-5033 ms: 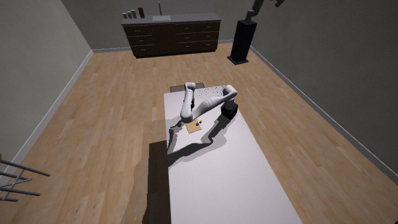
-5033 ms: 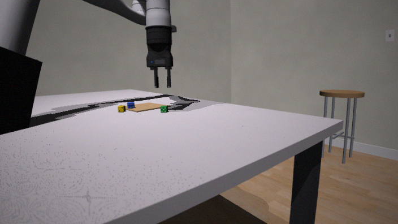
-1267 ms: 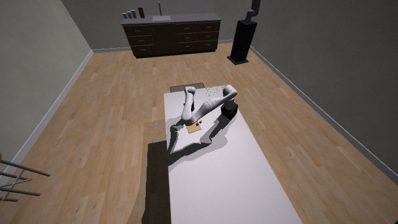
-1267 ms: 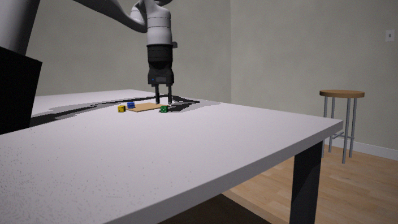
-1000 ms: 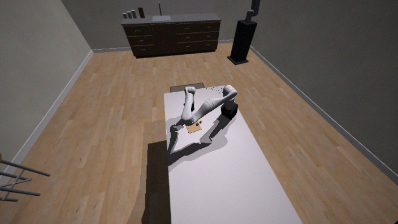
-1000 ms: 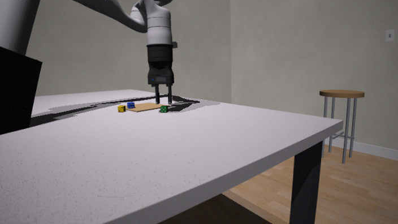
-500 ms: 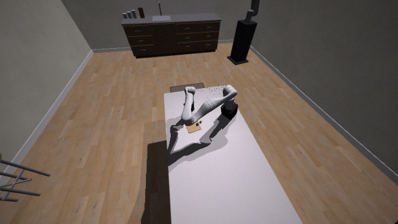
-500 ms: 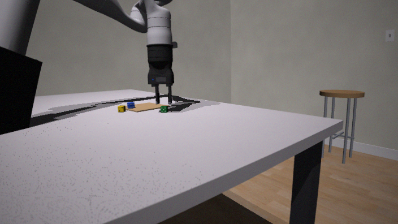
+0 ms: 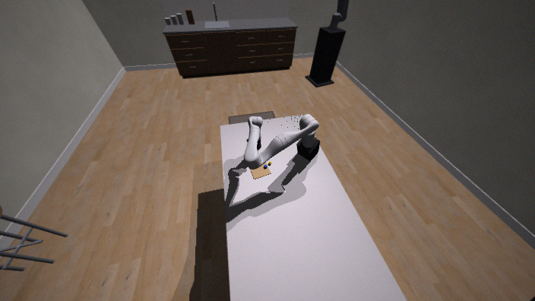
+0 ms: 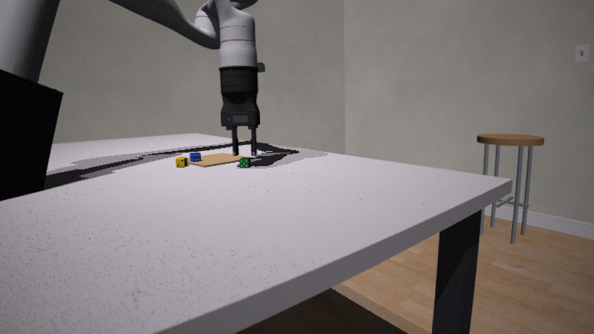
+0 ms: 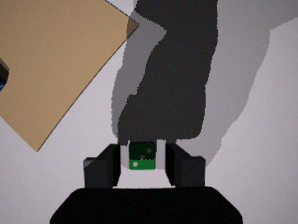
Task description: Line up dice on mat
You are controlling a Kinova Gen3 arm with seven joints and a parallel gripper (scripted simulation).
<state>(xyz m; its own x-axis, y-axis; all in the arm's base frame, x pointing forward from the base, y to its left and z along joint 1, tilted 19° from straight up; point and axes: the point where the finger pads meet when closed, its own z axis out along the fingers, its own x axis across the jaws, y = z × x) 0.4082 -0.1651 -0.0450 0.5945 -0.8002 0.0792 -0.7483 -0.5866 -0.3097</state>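
The green die is 30 mm below my hand. Also, from my hand: tan mat 140 mm to the left, 40 mm below, 10 mm ahead; yellow die 130 mm to the left, 80 mm behind, 30 mm below; blue die 140 mm to the left, 40 mm behind, 30 mm below.
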